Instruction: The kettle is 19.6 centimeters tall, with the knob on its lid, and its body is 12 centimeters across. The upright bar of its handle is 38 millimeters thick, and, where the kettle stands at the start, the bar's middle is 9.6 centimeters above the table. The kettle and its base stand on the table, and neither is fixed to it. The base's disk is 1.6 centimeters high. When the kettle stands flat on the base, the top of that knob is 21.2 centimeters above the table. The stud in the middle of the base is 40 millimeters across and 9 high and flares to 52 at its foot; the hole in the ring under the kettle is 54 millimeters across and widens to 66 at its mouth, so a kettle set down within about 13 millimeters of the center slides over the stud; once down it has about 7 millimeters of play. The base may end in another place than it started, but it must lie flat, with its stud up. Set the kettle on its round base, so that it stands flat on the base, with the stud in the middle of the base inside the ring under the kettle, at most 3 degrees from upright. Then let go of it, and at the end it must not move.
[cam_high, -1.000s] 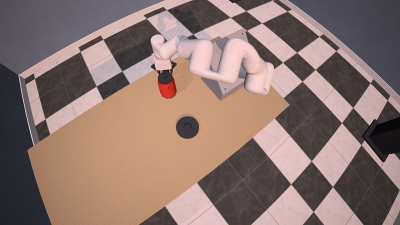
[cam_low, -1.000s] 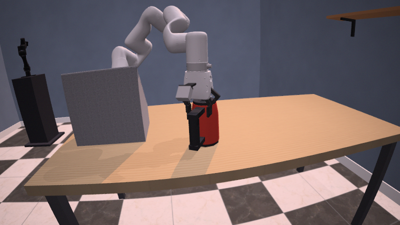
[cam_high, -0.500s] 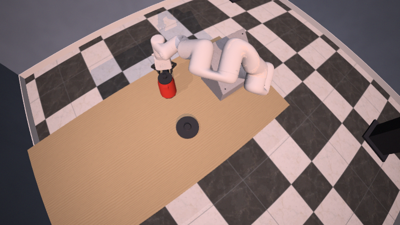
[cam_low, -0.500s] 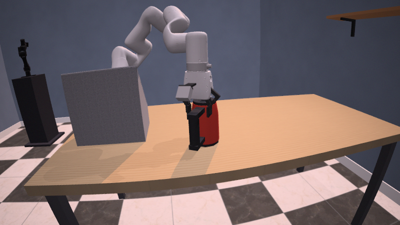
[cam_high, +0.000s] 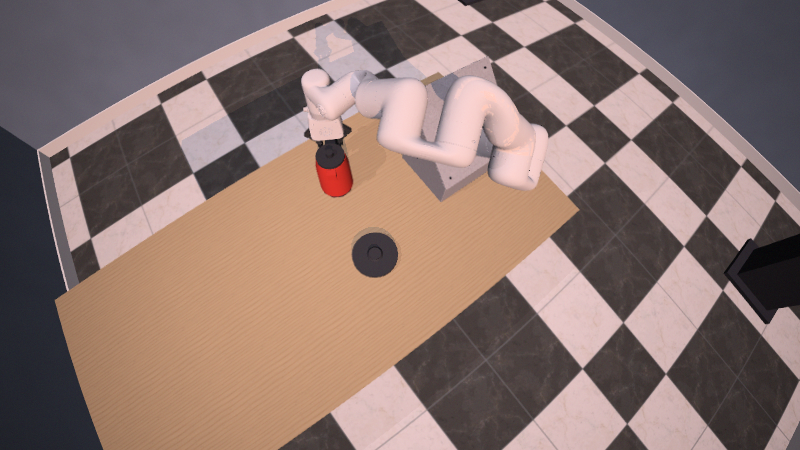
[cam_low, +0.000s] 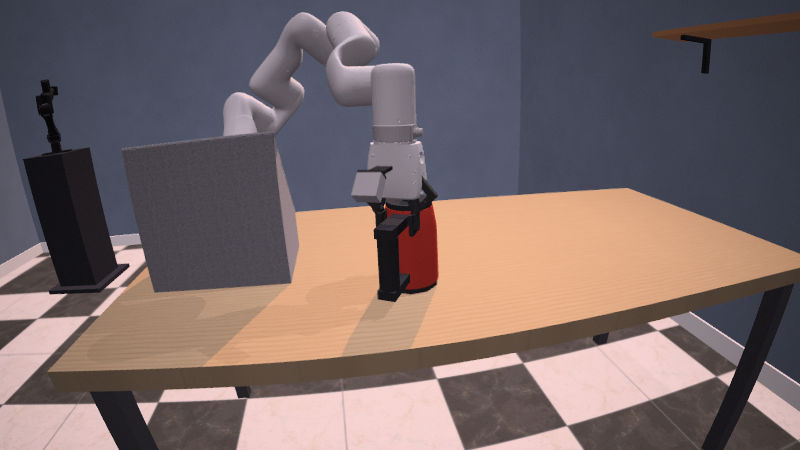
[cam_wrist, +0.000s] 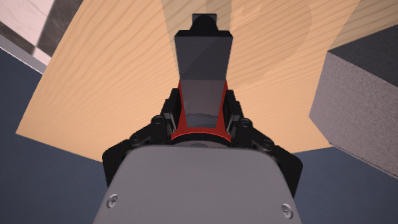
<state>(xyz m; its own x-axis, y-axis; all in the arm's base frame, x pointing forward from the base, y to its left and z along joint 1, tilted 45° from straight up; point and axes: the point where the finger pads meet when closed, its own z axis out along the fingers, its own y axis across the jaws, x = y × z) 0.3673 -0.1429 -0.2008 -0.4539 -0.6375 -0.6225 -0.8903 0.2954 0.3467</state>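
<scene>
My hand is 60 mm above the kettle, 30 mm to the right of it and 10 mm short of it. Round my hand: round black base 360 mm to the left, 140 mm below, 60 mm ahead.
</scene>
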